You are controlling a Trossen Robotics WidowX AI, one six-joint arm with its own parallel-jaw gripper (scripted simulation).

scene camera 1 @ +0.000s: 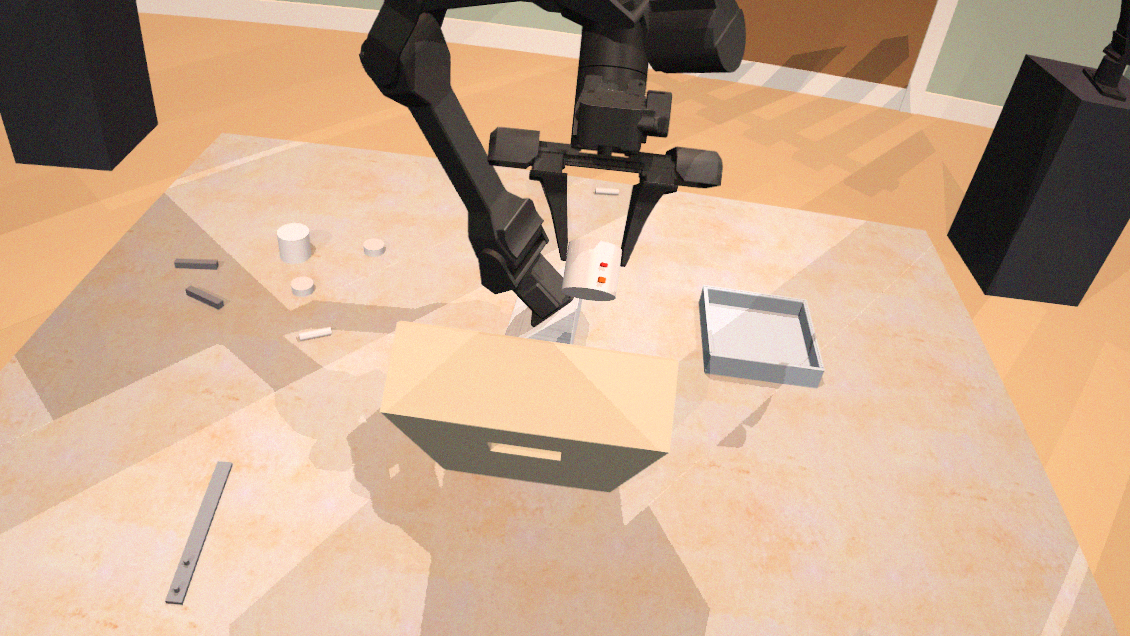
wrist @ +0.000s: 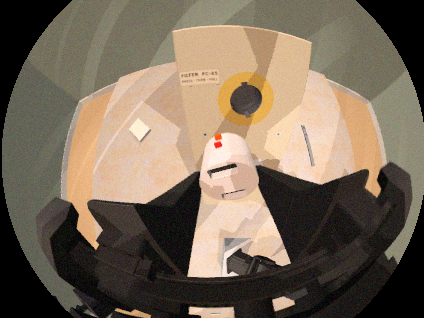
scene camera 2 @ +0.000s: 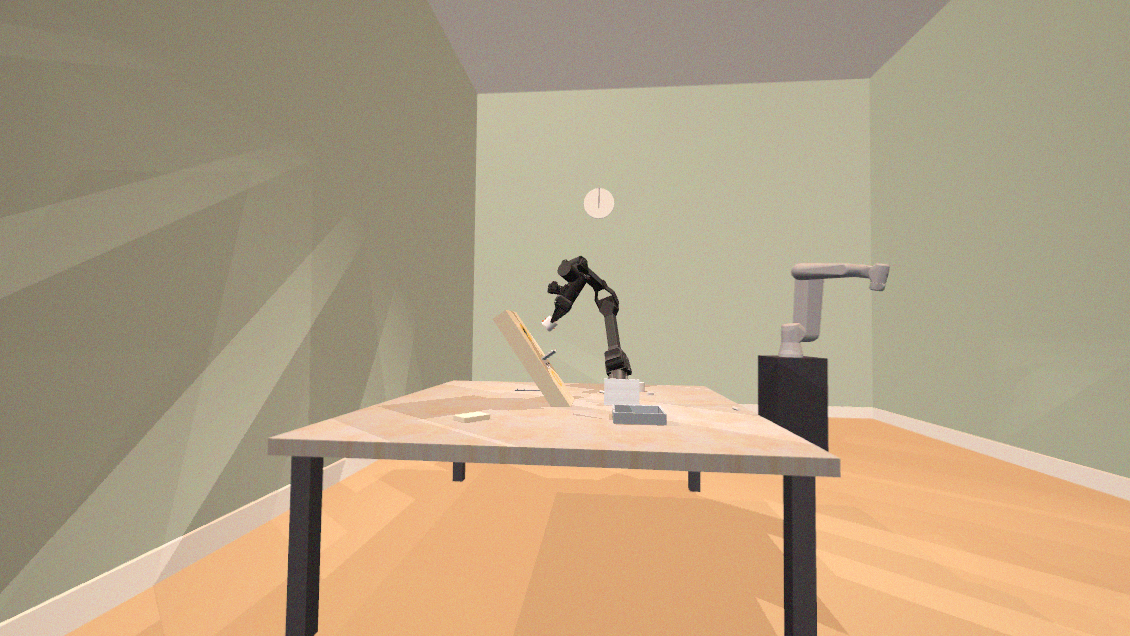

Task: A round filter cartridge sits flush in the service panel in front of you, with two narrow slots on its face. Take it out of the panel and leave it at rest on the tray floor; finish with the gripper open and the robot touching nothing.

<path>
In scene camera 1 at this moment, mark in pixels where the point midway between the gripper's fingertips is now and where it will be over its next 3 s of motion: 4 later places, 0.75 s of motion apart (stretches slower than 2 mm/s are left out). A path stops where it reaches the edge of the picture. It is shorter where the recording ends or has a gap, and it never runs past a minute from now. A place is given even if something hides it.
My gripper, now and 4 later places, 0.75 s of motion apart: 593,263; 708,277; 813,251; 801,261; 770,292
</path>
